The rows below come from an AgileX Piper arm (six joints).
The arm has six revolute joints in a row. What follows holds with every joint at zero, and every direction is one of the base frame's.
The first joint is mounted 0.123 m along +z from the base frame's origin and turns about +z.
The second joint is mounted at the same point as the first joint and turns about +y.
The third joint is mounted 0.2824 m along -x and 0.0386 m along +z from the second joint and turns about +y.
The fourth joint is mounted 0.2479 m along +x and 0.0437 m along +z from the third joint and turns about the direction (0.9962, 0, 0.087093).
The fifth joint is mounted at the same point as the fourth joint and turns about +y.
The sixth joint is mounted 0.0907 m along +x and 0.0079 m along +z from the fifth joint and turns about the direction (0.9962, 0, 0.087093).
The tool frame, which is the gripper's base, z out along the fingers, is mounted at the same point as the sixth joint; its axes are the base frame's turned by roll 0, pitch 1.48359 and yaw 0 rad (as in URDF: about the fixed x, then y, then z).
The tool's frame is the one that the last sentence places.
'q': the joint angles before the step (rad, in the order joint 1, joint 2, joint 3, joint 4, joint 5, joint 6). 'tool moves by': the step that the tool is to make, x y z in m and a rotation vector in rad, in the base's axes. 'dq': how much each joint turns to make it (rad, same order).
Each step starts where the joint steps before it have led.
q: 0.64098, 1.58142, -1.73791, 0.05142, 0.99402, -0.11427
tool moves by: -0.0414, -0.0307, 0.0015, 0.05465, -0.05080, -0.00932
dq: -0.00003, -0.20397, 0.22983, 0.00611, -0.09977, 0.00826
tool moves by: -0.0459, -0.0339, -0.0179, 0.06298, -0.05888, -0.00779
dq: 0.00015, -0.23313, 0.28562, 0.01167, -0.13775, 0.00270
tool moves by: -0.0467, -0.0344, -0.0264, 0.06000, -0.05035, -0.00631
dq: -0.00007, -0.24130, 0.26157, 0.01503, -0.09691, 0.00234
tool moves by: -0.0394, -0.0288, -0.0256, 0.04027, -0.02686, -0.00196
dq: -0.00114, -0.21453, 0.18557, 0.01346, -0.01688, 0.00307
